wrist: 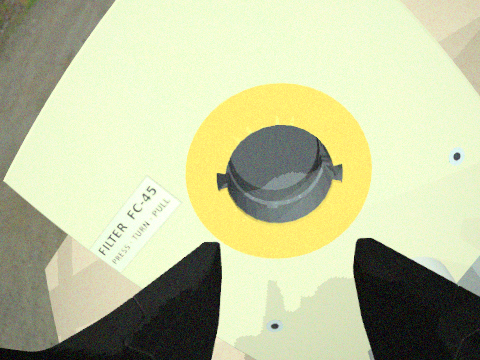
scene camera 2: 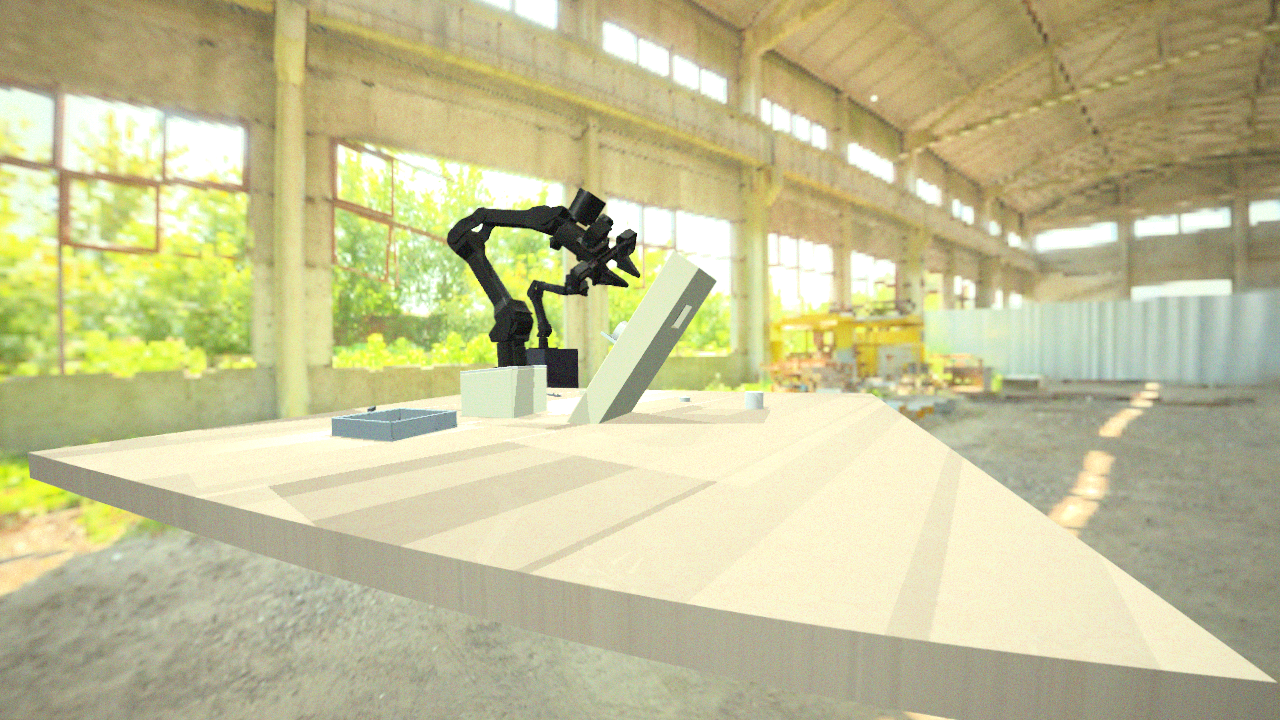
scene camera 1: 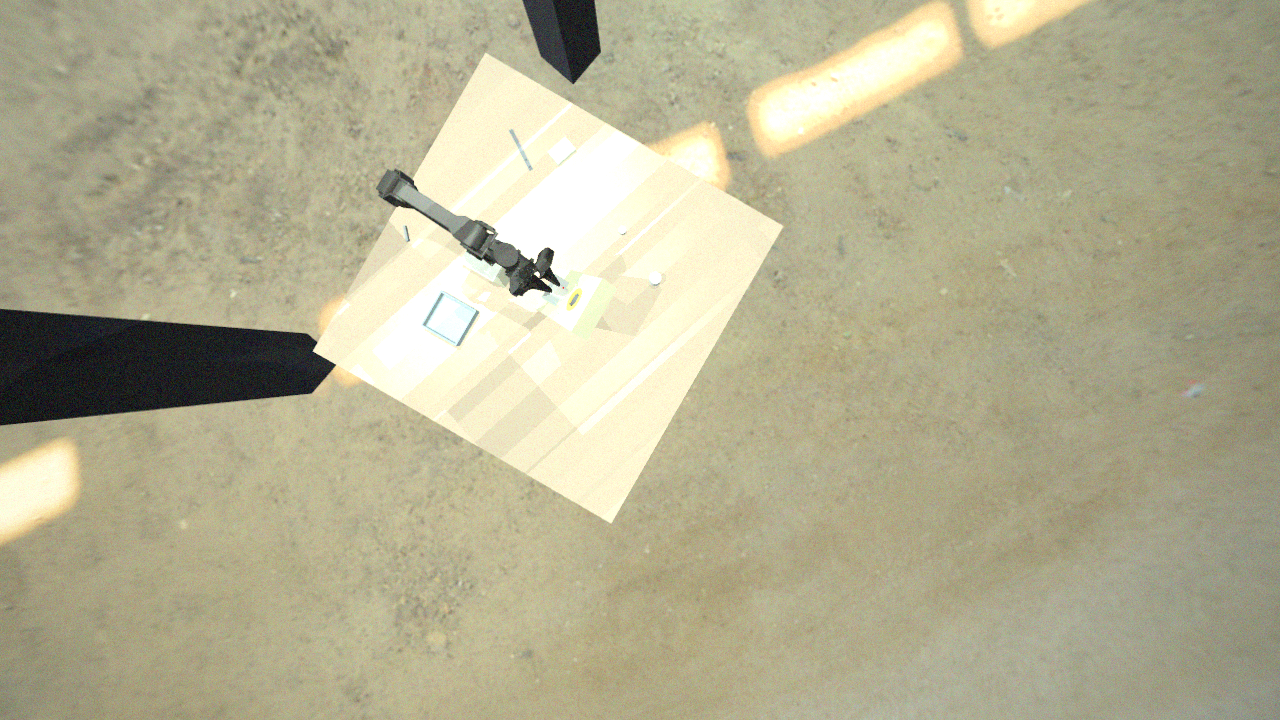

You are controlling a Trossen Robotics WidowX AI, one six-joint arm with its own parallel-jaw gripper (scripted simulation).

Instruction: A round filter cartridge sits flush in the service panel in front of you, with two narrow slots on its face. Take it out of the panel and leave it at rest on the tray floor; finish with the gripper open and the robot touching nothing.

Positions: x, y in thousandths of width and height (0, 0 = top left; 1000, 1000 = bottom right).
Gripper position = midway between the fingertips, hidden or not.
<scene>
gripper: wrist 601, 712; scene camera 2 496, 391; scene camera 1 434, 401
</scene>
